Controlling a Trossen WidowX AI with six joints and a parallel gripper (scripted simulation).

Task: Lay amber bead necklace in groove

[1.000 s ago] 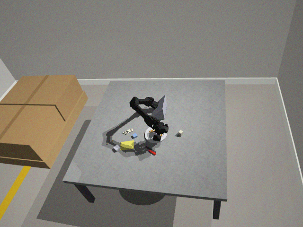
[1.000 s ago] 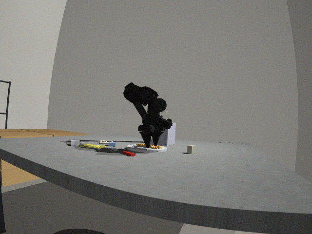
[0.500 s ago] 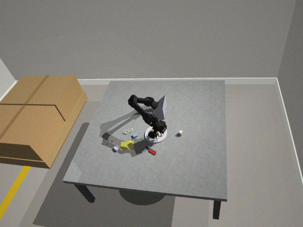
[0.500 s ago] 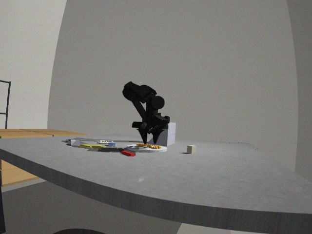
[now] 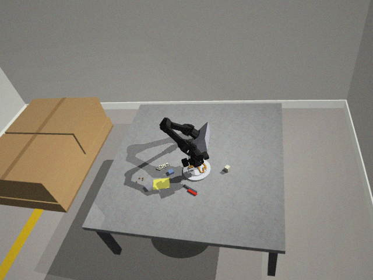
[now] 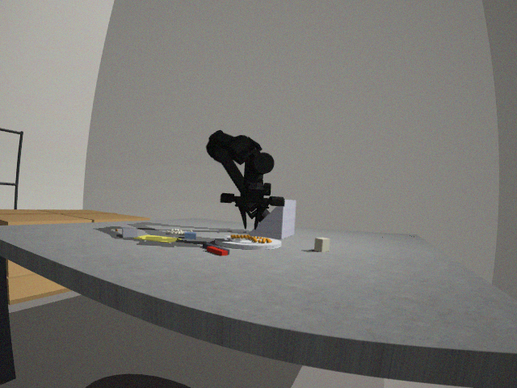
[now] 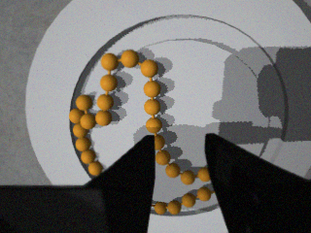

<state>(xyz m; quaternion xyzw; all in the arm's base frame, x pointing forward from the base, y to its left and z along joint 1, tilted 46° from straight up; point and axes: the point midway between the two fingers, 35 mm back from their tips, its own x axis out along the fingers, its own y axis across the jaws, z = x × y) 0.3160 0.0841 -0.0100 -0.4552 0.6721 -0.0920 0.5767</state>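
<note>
Now: the round bead board 10 mm behind my gripper tip, 10 mm to the right of it and 40 mm below it. The rest, counted from my gripper tip: blue cube (30 mm ahead, 200 mm to the right, 40 mm below); then cream cube (30 mm behind, 210 mm to the left, 30 mm below); then red-handled tool (180 mm ahead, 10 mm to the right, 40 mm below).
</note>
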